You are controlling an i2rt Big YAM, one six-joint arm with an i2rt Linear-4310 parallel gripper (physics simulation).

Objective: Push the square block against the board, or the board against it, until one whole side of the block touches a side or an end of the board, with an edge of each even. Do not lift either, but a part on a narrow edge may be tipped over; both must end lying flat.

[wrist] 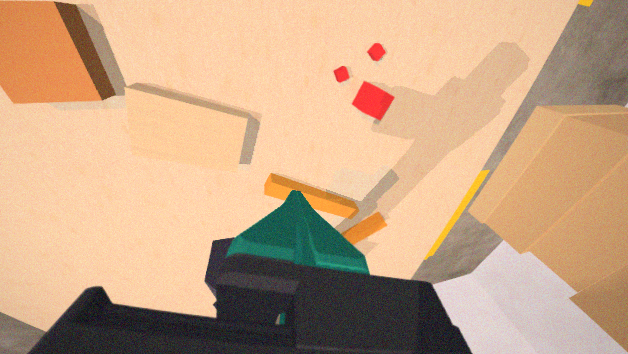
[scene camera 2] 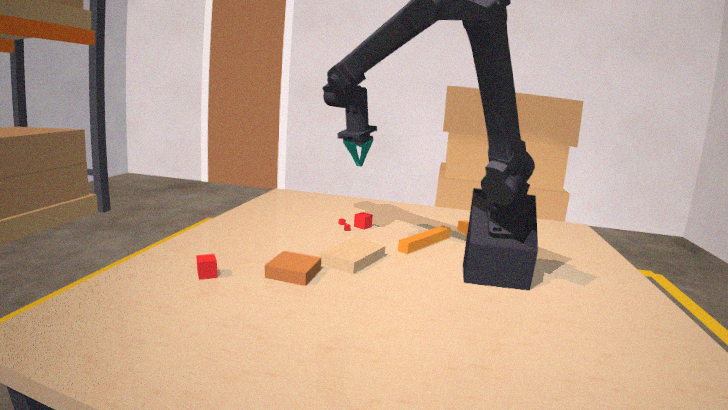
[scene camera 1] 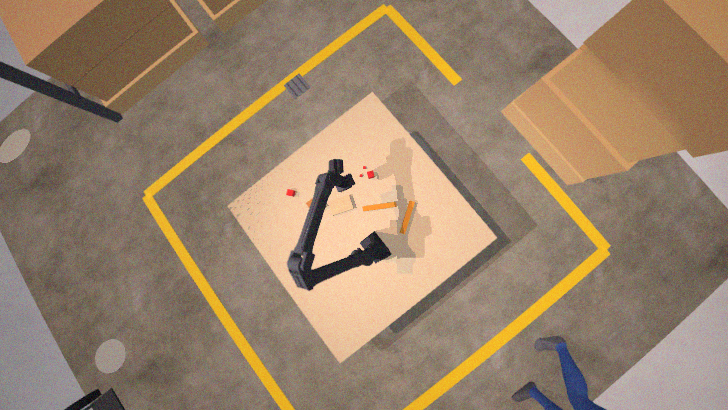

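Pixels of known places: gripper, fingertip midpoint: point(wrist: 294, 197) point(scene camera 2: 359, 166) point(scene camera 1: 350, 184); arm's base, link origin: point(scene camera 2: 505, 215) point(scene camera 1: 375, 248).
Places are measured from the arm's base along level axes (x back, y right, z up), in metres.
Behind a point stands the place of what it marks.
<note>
The square block point(scene camera 1: 308, 203) @[x -0.503, y -0.146, z -0.125 m] point(scene camera 2: 291, 266) @[x -0.460, y -0.146, z -0.124 m] point(wrist: 47, 60) @[x -0.459, y -0.103, z -0.124 m] is orange-brown and lies flat; the arm hides most of it in scene camera 1. The board point(scene camera 1: 340, 204) @[x -0.353, y 0.008, z -0.124 m] point(scene camera 2: 352, 254) @[x -0.347, y -0.032, z -0.124 m] point(wrist: 187, 127) @[x -0.364, y 0.010, z -0.124 m] is pale wood and lies flat beside it. Their nearest corners are close, with a narrow gap in the wrist view, and their facing sides are at an angle, not flush. My gripper point(scene camera 2: 359, 164) @[x -0.368, y 0.135, z 0.060 m] point(wrist: 294, 197) @[x -0.368, y 0.135, z 0.060 m] is shut, with nothing between its green fingertips. It hangs high above the table, clear of both parts.
An orange bar point(scene camera 1: 379, 206) @[x -0.171, y 0.189, z -0.123 m] point(scene camera 2: 424, 239) @[x -0.177, y 0.153, z -0.129 m] point(wrist: 332, 202) @[x -0.165, y 0.223, z -0.124 m] lies near the board's far end, a second bar point(scene camera 1: 407, 217) @[x 0.003, y 0.275, z -0.123 m] point(scene camera 2: 462, 226) @[x -0.053, y 0.340, z -0.134 m] point(wrist: 367, 228) @[x -0.042, y 0.321, z -0.126 m] beyond. A red cube point(scene camera 1: 370, 174) @[x -0.366, y 0.287, z -0.114 m] point(scene camera 2: 363, 220) @[x -0.364, y 0.265, z -0.126 m] point(wrist: 373, 100) @[x -0.374, y 0.281, z -0.114 m] stands by two tiny red cubes. Another red cube point(scene camera 1: 290, 192) @[x -0.638, y -0.187, z -0.114 m] point(scene camera 2: 206, 266) @[x -0.631, y -0.209, z -0.125 m] stands beyond the block.
</note>
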